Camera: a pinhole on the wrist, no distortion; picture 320 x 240 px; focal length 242.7 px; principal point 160.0 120.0 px. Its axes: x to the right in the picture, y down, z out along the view. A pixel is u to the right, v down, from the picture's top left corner.
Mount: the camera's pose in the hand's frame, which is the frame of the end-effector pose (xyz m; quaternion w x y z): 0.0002 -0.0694 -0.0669 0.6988 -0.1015 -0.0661 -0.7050
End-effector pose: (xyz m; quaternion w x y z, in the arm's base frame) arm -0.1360 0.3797 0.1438 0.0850 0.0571 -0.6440 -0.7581
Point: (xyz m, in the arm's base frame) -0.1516 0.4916 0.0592
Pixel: 272.5 92.7
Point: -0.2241 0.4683 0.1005
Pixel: 205.1 207.7
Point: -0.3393 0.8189 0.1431
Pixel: 223.4 159.3
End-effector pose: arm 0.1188 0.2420 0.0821 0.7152 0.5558 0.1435 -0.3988
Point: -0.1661 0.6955 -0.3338
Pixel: behind the camera
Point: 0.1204 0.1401 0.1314
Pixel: 93.3 120.9
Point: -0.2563 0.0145 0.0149
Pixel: outside the picture
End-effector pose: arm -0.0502 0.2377 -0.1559 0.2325 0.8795 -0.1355 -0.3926
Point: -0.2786 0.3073 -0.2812
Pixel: 259.4 16.7
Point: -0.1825 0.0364 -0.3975
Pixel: 138.7 199.7
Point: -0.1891 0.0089 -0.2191
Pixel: 35.6 140.5
